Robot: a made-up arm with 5 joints.
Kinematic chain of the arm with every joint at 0, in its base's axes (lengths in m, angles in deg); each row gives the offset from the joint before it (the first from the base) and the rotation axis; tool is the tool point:
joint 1: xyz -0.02 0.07 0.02 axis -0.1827 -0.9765 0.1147
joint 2: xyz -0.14 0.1 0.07 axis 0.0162 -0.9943 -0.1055
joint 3: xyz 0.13 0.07 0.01 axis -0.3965 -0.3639 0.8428
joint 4: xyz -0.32 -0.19 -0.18 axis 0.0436 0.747 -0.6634
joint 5: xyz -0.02 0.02 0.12 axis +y
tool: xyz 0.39 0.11 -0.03
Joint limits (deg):
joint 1: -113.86..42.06
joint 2: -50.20..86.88
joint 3: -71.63..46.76
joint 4: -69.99..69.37
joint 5: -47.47..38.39
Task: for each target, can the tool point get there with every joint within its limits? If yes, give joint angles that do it. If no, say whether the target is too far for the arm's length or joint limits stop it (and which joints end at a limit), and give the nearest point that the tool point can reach.
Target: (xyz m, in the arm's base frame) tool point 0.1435 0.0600 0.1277
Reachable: yes | joints -41.38 60.46 -3.68 14.02 -6.21
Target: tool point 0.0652 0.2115 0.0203
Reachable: yes | joints -83.24 25.03 21.59 -18.80 13.43
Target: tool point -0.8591 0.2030 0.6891
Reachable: no: joint limits stop it (at a limit: joint 4, joint 5) | nearest point -0.5356 0.2304 0.4336 | short by 0.413 m
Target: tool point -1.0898 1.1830 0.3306
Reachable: no: too far | nearest point -0.6254 0.5638 0.2029 | short by 0.784 m
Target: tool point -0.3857 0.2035 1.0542
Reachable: no: joint limits stop it (at a limit: joint 4, joint 5) | nearest point -0.2333 0.2321 0.6558 | short by 0.428 m
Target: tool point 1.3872 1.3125 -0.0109
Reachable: no: too far | nearest point 0.5961 0.3861 0.0374 | short by 1.219 m
